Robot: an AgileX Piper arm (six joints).
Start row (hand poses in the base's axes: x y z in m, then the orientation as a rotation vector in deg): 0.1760, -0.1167, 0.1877, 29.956, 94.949, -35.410
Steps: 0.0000, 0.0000, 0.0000, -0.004, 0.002, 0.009; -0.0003, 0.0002, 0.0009, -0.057, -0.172, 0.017; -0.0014, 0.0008, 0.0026, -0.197, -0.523, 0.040; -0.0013, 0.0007, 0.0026, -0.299, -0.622, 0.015; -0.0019, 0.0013, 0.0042, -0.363, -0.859, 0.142; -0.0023, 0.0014, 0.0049, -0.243, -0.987, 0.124; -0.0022, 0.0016, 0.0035, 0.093, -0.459, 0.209; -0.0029, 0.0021, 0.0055, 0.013, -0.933, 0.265; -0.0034, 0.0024, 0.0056, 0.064, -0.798, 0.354; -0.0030, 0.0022, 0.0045, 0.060, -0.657, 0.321; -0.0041, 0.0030, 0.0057, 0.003, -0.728, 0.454; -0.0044, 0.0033, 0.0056, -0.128, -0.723, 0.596; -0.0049, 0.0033, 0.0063, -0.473, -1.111, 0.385; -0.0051, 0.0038, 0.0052, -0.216, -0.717, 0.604
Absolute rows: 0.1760, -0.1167, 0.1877, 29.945, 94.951, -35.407; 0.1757, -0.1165, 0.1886, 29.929, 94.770, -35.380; 0.1743, -0.1157, 0.1912, 29.873, 94.208, -35.324; 0.1730, -0.1150, 0.1938, 29.787, 93.510, -35.332; 0.1711, -0.1137, 0.1980, 29.602, 92.586, -35.213; 0.1688, -0.1123, 0.2029, 29.549, 91.584, -34.968; 0.1666, -0.1107, 0.2064, 29.552, 91.222, -34.582; 0.1637, -0.1086, 0.2119, 29.557, 90.391, -34.053; 0.1603, -0.1062, 0.2175, 29.496, 89.722, -33.465; 0.1573, -0.1040, 0.2220, 29.426, 89.178, -32.954; 0.1532, -0.1010, 0.2277, 29.221, 88.570, -32.361; 0.1488, -0.0977, 0.2333, 28.802, 87.944, -31.760; 0.1439, -0.0944, 0.2396, 28.368, 86.793, -31.452; 0.1388, -0.0906, 0.2448, 27.879, 86.142, -30.912
